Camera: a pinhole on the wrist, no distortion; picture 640 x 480 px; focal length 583.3 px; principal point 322.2 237.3 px. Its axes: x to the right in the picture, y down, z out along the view. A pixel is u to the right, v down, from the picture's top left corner.
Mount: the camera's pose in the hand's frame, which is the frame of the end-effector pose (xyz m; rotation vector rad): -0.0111 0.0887 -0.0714 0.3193 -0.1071 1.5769
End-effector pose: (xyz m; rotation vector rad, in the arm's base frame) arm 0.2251 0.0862 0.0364 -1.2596 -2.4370 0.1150
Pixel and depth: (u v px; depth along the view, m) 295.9 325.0 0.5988
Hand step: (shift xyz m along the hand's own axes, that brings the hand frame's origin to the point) -0.0192 -0.0996 0.5047
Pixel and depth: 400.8 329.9 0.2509
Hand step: -0.0166 0.0532 0.1823
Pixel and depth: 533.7 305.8 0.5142
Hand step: -0.0015 0.1296 0.4773
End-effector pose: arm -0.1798 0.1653 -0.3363 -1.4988 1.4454 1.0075
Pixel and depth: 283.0 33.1 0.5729
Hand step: 0.2652 -0.0931 0.4390
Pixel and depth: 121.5 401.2 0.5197
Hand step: -0.0853 -0.2270 0.3958
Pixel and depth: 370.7 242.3 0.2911
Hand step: 0.0258 0.0346 0.2133
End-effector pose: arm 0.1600 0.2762 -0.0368 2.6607 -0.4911 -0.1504
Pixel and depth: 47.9 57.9 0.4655
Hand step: 0.1939 -0.2405 0.2956
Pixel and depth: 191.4 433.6 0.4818
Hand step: -0.1064 -0.1493 0.3807
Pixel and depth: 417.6 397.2 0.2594
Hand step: -0.0465 0.0581 0.1968
